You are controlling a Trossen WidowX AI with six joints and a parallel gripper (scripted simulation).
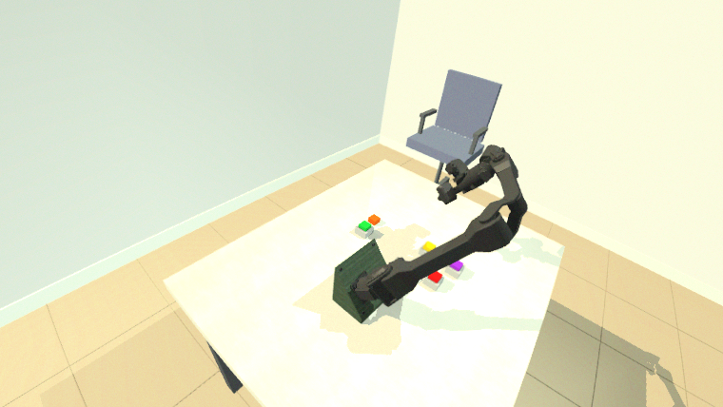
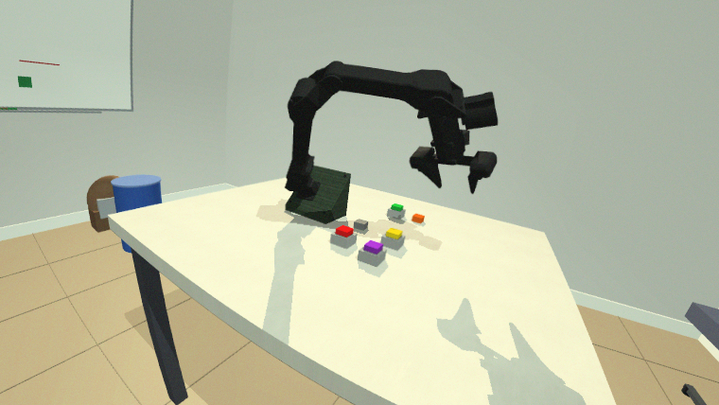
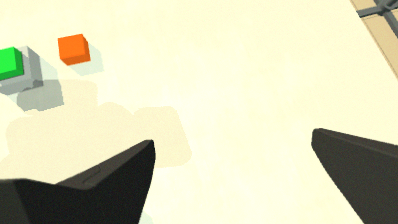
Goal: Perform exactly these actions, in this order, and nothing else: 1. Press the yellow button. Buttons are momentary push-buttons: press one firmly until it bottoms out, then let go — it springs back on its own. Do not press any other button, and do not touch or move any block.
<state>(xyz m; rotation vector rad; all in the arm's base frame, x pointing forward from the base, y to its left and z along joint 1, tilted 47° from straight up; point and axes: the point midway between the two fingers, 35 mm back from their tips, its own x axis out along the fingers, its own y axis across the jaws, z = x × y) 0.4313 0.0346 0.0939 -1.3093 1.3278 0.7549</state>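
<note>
My gripper tip is 120 mm past the yellow button, 30 mm to the left of it and 140 mm above it. Also, from my gripper tip: small orange block (110 mm behind, 200 mm to the left, 160 mm below); red button (230 mm behind, 100 mm to the right, 140 mm below); purple button (140 mm behind, 140 mm to the right, 140 mm below).
</note>
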